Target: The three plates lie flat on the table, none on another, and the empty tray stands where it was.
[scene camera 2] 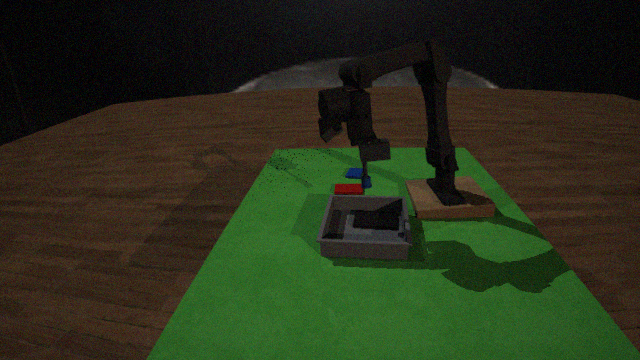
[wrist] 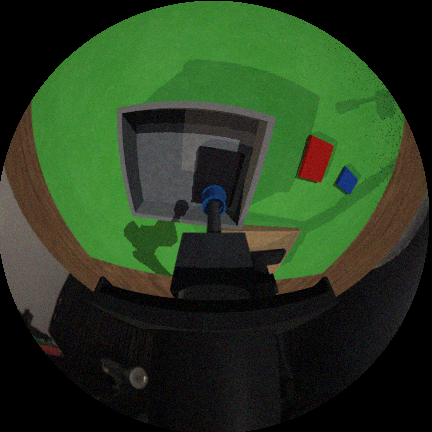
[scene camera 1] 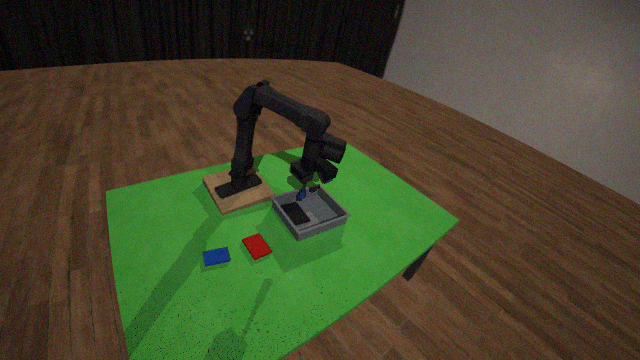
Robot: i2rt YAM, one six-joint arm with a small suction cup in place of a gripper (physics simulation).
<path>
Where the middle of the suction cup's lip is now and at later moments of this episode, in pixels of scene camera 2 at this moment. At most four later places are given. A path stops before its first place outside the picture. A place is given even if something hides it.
My suction cup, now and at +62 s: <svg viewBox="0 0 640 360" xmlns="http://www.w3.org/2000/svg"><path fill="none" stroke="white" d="M366 183L365 213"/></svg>. At the last of these places it is stuck to a black plate.
</path>
